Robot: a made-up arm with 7 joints.
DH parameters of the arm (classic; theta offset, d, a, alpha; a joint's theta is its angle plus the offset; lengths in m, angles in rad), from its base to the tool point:
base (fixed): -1.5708 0.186 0 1.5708
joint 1: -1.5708 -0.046 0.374 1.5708
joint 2: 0 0.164 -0.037 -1.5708
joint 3: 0 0.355 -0.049 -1.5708
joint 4: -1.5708 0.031 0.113 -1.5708
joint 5: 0 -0.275 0.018 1.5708
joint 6: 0 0.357 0.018 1.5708
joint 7: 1.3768 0 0.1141 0
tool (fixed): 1.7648 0.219 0 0
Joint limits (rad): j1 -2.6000..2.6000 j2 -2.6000..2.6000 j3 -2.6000..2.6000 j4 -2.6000..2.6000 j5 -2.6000..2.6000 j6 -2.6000..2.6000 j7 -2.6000..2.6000
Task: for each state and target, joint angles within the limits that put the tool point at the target. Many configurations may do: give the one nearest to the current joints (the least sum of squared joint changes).
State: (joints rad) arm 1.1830 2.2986 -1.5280 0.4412 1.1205 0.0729 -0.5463
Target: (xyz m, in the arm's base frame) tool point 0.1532 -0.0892 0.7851
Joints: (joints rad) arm 0.7589 2.0833 -1.5943 -0.2257 0.7571 -0.1476 -0.5650
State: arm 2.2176 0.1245 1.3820 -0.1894 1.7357 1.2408 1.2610
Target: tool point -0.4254 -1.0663 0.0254
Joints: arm 2.2456 -0.2064 1.5554 -0.4792 1.9410 1.2299 1.2804
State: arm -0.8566 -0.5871 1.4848 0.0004 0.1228 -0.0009 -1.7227
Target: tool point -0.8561 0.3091 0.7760
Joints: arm -1.5829 -0.3821 1.4513 0.1861 0.3498 0.0268 -1.4993
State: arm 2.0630 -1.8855 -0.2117 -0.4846 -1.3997 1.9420 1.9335
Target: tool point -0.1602 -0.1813 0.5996
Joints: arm 2.3204 -1.7047 -0.1579 -0.5179 -1.4857 1.7841 1.8592
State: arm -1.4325 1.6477 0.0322 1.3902 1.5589 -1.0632 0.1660
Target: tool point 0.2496 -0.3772 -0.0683
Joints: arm -1.5358 2.2878 0.2441 1.5332 1.3424 -1.3651 0.3624
